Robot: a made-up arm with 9 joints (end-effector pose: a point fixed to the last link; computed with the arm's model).
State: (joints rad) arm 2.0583 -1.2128 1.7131 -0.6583 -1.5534 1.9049 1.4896 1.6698 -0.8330
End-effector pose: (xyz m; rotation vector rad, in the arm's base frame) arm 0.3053 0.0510 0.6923 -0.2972 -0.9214 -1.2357
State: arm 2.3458 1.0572 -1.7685 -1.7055 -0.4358 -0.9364 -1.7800 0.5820 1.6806
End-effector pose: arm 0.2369 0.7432 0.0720 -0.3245 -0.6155 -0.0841
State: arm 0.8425 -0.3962 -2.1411 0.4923 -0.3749 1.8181 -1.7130 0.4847 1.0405
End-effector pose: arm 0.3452 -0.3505 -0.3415 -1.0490 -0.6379 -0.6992
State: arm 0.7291 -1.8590 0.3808 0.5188 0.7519 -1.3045 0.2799 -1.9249 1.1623
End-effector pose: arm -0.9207 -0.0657 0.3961 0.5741 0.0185 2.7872
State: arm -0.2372 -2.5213 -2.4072 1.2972 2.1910 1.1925 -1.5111 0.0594 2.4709
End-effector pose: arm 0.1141 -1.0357 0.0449 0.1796 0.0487 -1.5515
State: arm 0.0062 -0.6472 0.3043 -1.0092 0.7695 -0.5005 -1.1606 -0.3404 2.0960
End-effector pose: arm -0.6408 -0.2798 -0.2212 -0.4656 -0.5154 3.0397
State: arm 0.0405 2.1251 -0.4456 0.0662 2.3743 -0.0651 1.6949 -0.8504 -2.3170
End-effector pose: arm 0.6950 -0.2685 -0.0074 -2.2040 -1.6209 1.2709
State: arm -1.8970 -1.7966 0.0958 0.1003 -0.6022 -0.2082 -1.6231 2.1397 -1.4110
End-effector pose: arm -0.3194 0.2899 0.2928 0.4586 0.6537 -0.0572
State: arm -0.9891 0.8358 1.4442 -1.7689 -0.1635 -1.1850 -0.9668 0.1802 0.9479
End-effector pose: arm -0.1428 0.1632 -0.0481 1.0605 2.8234 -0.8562
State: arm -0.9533 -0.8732 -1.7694 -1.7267 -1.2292 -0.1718 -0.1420 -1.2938 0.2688
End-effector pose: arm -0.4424 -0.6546 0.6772 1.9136 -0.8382 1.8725
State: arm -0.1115 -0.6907 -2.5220 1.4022 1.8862 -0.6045 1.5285 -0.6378 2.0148
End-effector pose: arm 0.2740 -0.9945 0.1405 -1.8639 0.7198 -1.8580
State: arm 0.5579 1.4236 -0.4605 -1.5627 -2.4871 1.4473 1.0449 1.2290 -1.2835
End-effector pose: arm 0.4061 0.4010 -0.2413 0.4995 2.1987 0.1830
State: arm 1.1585 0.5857 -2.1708 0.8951 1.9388 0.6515 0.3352 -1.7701 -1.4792
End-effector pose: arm -0.3542 -0.4866 -0.8976 -1.1520 -0.3234 2.4359
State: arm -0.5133 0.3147 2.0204 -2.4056 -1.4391 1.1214 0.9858 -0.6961 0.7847
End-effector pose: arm 0.1530 -0.1084 0.3140 -2.5259 -1.1356 -0.8638
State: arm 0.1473 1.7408 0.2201 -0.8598 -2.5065 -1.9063 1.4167 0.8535 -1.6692
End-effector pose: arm -0.0965 0.1756 0.0145 -0.0208 -1.4033 1.2006
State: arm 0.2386 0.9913 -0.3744 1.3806 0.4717 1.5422 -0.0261 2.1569 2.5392
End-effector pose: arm 0.7110 -0.2912 0.0385 1.3262 -0.2144 0.1425
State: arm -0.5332 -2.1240 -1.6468 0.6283 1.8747 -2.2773 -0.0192 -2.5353 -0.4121
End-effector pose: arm -0.5353 -0.8162 0.1612 0.0832 1.6115 -2.3661
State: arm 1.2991 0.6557 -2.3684 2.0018 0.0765 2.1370 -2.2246 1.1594 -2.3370
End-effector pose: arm 0.0767 -0.6181 -0.3464 -2.1132 0.8356 -1.5520
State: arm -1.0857 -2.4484 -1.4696 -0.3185 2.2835 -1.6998 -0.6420 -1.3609 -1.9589
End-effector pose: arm -0.4440 -0.4469 1.0139 1.9916 -1.2049 1.0206
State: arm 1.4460 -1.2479 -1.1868 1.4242 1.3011 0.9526 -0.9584 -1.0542 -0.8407
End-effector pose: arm -0.4608 0.3745 -0.9763 -0.7270 1.5118 -0.5083
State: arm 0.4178 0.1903 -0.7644 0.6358 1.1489 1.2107 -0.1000 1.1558 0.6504
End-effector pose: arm 0.3258 -0.0385 -0.7721 -0.0125 0.1979 -0.4732
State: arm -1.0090 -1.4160 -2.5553 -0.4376 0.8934 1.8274 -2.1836 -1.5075 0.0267
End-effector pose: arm -0.3013 -0.0914 0.4249 -0.6643 2.4018 0.3472
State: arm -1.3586 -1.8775 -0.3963 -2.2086 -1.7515 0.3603 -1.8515 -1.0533 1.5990
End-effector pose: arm -0.6227 0.2493 0.1800 -0.5888 -1.6764 1.2088
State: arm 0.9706 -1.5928 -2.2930 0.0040 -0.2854 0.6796 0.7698 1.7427 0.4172
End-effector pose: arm 0.3164 -0.6520 -0.3545 1.2546 -0.2705 -1.6931
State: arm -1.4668 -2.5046 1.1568 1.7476 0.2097 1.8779 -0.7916 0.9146 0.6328
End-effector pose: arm -0.6397 -0.3411 0.0529 1.0610 -0.2943 2.8583
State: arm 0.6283 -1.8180 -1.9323 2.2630 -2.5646 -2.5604 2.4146 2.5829 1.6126
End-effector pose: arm -0.0604 -0.6922 -0.4380 0.6737 -0.2263 -1.6538
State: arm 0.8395 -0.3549 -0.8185 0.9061 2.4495 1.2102 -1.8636 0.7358 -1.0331
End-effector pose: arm 0.1321 0.3258 -0.7231 1.5576 1.3790 -0.3112
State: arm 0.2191 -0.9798 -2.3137 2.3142 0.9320 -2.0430 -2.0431 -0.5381 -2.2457
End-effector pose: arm -0.0324 -0.5656 -0.6152 0.1520 2.0077 -1.8712
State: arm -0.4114 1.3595 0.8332 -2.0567 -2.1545 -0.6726 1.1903 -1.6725 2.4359
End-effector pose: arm -0.0247 -0.3590 -0.2825 1.5646 0.8156 -2.1168
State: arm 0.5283 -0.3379 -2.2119 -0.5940 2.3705 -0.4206 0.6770 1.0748 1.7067
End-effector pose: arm -0.0347 -0.2974 -0.3042 -0.9933 -0.9086 0.2825
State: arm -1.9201 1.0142 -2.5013 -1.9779 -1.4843 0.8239 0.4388 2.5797 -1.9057
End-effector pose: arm -0.4791 -0.2963 0.6962 1.5623 -1.1976 -2.0917
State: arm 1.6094 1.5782 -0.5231 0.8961 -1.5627 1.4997 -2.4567 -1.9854 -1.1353
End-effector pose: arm 0.2494 0.3275 -0.2329 -0.5463 -1.4765 1.0652
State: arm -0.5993 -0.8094 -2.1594 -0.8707 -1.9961 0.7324 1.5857 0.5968 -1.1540
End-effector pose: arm -0.5565 -0.5171 0.5493 -0.2534 0.3799 1.8979
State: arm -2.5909 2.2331 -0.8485 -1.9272 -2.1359 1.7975 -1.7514 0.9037 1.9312
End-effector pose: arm 0.5024 0.2540 0.0558 -1.7229 -0.1994 -0.3604
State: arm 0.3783 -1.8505 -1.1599 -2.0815 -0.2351 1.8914 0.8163 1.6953 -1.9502
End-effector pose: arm -0.0438 -0.6370 0.0078 2.8039 -0.0922 1.0630
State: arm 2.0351 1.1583 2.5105 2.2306 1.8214 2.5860 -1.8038 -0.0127 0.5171
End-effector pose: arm -0.4895 -0.4965 0.0233 -0.2988 -0.1187 -3.0214
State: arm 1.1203 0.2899 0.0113 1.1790 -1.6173 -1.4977 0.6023 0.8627 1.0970
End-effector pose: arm -0.0489 0.2774 -0.1991 1.0598 -0.8151 2.7330
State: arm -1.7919 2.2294 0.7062 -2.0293 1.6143 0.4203 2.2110 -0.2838 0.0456
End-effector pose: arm 0.0303 -0.0984 -0.0517 1.4256 1.6033 -1.8440
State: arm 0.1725 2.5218 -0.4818 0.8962 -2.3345 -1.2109 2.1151 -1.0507 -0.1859
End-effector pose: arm -0.1123 -0.1872 0.5486 0.0465 -2.2399 0.9219
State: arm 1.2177 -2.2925 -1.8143 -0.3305 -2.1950 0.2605 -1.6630 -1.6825 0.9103
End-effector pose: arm -0.5408 -0.4557 -0.6067 -0.2430 -0.5914 2.8756
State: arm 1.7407 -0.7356 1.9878 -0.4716 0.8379 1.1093 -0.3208 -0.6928 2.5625
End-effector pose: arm -0.2075 0.1799 -0.0293 -1.1188 -1.9498 0.9841
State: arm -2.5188 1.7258 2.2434 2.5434 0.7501 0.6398 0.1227 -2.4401 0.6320
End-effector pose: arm -0.5198 -0.1459 -0.1402 1.2531 -0.2111 -2.7566
